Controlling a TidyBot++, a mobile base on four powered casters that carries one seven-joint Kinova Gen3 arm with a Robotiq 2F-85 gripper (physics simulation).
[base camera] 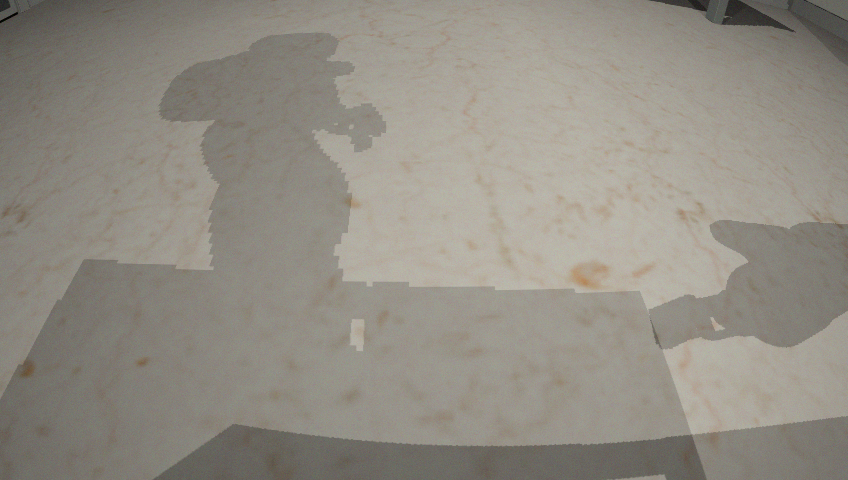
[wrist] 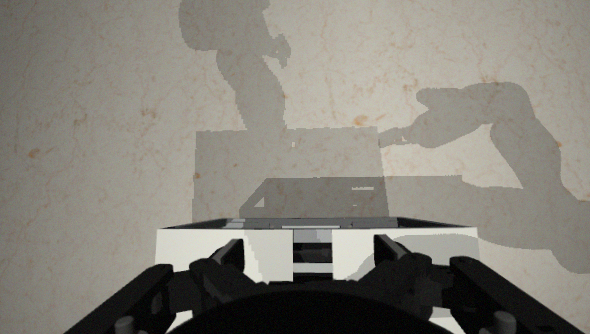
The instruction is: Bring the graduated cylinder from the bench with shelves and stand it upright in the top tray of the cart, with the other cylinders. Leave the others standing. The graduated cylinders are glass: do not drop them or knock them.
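Frame: origin at the arm's base, x right, y down, z ahead, level; centimetres.
Where they show: gripper, fingertip midpoint: [wrist: 308, 251].
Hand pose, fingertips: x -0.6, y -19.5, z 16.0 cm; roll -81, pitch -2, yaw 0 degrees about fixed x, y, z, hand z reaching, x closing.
After its pixels a point has its place.
My gripper [wrist: 308, 251] {x -0.6, y -19.5, z 16.0 cm} is open, with its two black fingers wide apart at the bottom of the wrist view. Nothing shows between the fingertips; the white and grey top of my own base lies below them. The graduated cylinder, the bench with shelves, the cart and the other cylinders cannot be made out in either view.
Pale marbled floor [base camera: 535, 148] {x 14.7, y 39.7, z 69.8 cm} [wrist: 100, 100] {x -77.2, y 39.7, z 57.3 cm} stretches ahead, with shadows of the arm and base on it. A grey-green leg [base camera: 716, 10] {x 99.2, y 34.8, z 173.6 cm} of some furniture stands at the far top right of the base camera view. Part of a pale object [base camera: 7, 8] {x -171.4, y 35.6, z 170.7 cm} shows at the far top left.
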